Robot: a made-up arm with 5 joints.
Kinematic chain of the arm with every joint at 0, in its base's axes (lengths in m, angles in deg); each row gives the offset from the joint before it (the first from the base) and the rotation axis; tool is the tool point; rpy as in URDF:
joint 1: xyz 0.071 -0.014 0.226 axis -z
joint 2: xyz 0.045 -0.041 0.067 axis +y
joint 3: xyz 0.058 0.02 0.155 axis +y
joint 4: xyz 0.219 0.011 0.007 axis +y
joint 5: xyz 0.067 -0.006 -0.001 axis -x
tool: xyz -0.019 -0.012 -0.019 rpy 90 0 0
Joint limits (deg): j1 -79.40..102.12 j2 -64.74..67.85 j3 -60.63..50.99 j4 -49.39..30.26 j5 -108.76..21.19
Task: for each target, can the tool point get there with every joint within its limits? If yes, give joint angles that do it. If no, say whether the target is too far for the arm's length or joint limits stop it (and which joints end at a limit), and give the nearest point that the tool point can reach.
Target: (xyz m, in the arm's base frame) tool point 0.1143 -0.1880 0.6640
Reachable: yes | joints 77.24 -28.59 -28.89 21.61 -94.15
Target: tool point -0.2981 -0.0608 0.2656
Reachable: no: joint limits stop it (at a limit: joint 1, joint 3, joint 4, joint 5) | nearest point -0.0121 -0.2387 0.2257 | short by 0.339 m
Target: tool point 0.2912 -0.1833 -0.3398
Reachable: no: too far | nearest point 0.2607 -0.1599 0.0267 | short by 0.368 m
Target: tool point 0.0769 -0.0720 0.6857
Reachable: yes | joints 74.40 -49.56 -24.53 6.88 -47.96
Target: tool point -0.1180 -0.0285 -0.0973
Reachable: no: joint limits stop it (at a limit: joint 1, joint 2, joint 5) | nearest point 0.0143 -0.1156 0.0474 | short by 0.215 m
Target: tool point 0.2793 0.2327 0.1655
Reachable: yes | joints -51.00 33.70 20.01 3.10 -56.90
